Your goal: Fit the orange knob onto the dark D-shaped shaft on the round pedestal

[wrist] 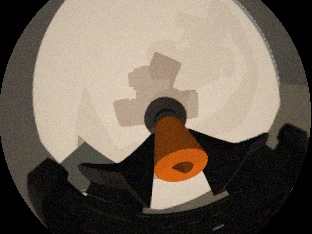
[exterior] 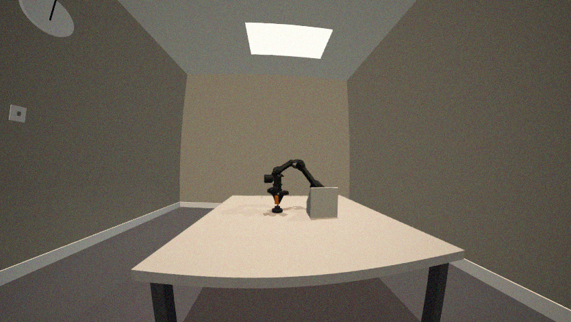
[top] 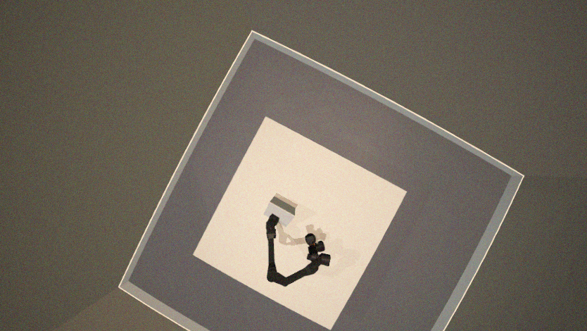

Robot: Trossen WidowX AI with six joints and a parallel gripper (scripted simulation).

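Now: the orange knob 2 cm above my gripper tip. From my gripper tip the other things lie so: dark round pedestal: 4 cm below.
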